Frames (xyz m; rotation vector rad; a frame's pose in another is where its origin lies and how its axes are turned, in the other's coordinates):
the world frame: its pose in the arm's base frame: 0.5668 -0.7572 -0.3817 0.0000 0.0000 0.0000
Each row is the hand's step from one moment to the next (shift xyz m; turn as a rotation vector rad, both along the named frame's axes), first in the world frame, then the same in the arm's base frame.
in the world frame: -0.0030 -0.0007 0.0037 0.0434 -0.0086 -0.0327
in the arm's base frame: -0.0030 -0.0007 0.0037 0.0434 -0.0086 -0.0327
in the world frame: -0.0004 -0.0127 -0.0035 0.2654 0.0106 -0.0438
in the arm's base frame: -0.0004 -0.0127 -0.0035 0.2654 0.0106 -0.0438
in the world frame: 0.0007 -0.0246 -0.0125 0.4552 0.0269 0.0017
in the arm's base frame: 0.0007 -0.0246 -0.0125 0.4552 0.0269 0.0017
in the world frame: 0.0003 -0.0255 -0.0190 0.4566 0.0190 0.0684
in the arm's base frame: 0.0003 -0.0255 -0.0190 0.4566 0.0190 0.0684
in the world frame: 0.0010 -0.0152 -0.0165 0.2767 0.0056 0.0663
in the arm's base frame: 0.0010 -0.0152 -0.0165 0.2767 0.0056 0.0663
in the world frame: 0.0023 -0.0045 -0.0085 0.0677 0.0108 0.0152
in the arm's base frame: 0.0023 -0.0045 -0.0085 0.0677 0.0108 0.0152
